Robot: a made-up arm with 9 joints. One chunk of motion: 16 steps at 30 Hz.
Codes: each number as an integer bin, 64 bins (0 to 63) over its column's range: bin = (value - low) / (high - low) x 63, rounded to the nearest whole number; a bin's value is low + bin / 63 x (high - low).
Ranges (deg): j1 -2.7..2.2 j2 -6..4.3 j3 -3.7..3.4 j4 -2.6..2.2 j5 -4.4..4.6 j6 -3.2..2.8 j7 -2.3..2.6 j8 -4.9..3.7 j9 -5.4..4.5
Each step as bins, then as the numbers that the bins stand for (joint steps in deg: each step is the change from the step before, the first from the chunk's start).
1 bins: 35 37 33 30 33 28 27 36 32
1 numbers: 0.022 0.049 0.019 -0.314 0.314 -0.533 -0.200 0.014 -0.371
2 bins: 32 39 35 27 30 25 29 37 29
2 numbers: -0.211 0.376 0.244 -0.543 -0.114 -0.819 -0.044 0.151 -0.843
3 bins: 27 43 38 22 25 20 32 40 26
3 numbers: -0.600 1.030 0.583 -0.924 -0.829 -1.295 0.189 0.560 -1.314
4 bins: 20 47 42 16 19 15 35 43 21
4 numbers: -1.144 1.684 1.033 -1.381 -1.686 -1.771 0.422 0.970 -2.100
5 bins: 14 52 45 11 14 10 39 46 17
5 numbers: -1.611 2.502 1.371 -1.762 -2.400 -2.248 0.733 1.379 -2.729
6 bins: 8 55 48 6 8 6 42 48 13
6 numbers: -2.078 2.992 1.710 -2.143 -3.257 -2.629 0.967 1.652 -3.357
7 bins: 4 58 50 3 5 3 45 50 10
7 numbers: -2.389 3.483 1.935 -2.371 -3.686 -2.914 1.200 1.925 -3.829
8 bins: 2 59 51 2 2 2 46 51 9
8 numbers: -2.544 3.646 2.048 -2.448 -4.114 -3.010 1.278 2.062 -3.986
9 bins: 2 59 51 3 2 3 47 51 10
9 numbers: -2.544 3.646 2.048 -2.371 -4.114 -2.914 1.356 2.062 -3.829
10 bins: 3 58 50 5 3 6 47 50 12
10 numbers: -2.467 3.483 1.935 -2.219 -3.971 -2.629 1.356 1.925 -3.514
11 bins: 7 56 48 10 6 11 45 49 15
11 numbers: -2.156 3.156 1.710 -1.838 -3.543 -2.152 1.200 1.789 -3.043
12 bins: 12 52 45 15 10 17 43 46 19
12 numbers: -1.767 2.502 1.371 -1.457 -2.971 -1.581 1.044 1.379 -2.414
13 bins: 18 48 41 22 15 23 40 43 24
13 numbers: -1.300 1.848 0.921 -0.924 -2.257 -1.010 0.811 0.970 -1.629
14 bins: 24 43 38 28 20 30 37 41 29
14 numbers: -0.833 1.030 0.583 -0.467 -1.543 -0.343 0.578 0.697 -0.843
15 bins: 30 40 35 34 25 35 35 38 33
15 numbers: -0.367 0.540 0.244 -0.010 -0.829 0.133 0.422 0.287 -0.214
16 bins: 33 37 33 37 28 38 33 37 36
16 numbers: -0.133 0.049 0.019 0.219 -0.400 0.419 0.267 0.151 0.257
